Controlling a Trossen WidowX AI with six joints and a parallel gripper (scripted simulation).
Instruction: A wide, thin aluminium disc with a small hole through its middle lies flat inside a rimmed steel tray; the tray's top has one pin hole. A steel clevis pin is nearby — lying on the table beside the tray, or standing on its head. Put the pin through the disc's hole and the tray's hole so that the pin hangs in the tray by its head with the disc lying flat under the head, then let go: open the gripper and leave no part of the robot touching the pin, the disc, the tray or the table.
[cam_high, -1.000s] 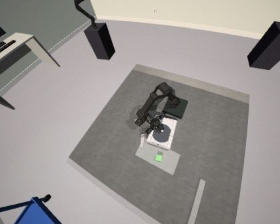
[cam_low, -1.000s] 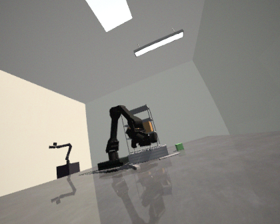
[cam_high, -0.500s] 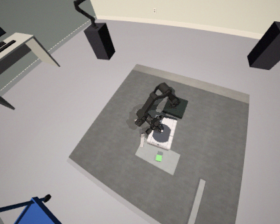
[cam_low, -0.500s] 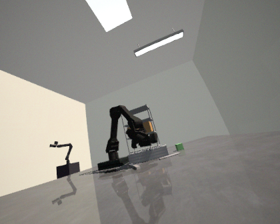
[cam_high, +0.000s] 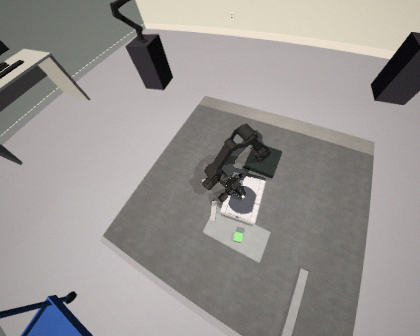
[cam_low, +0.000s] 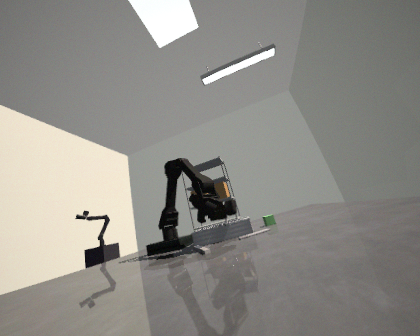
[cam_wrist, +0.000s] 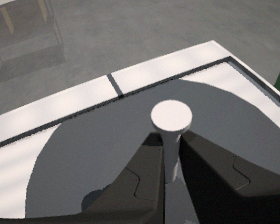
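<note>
Now: gripper tip 1 cm above the steel clevis pin. From my gripper tip the other things lie so: steel tray: 4 cm below, 2 cm behind; then dark aluminium disc: 3 cm below; then green block: 19 cm ahead, 6 cm below, 2 cm to the left.
</note>
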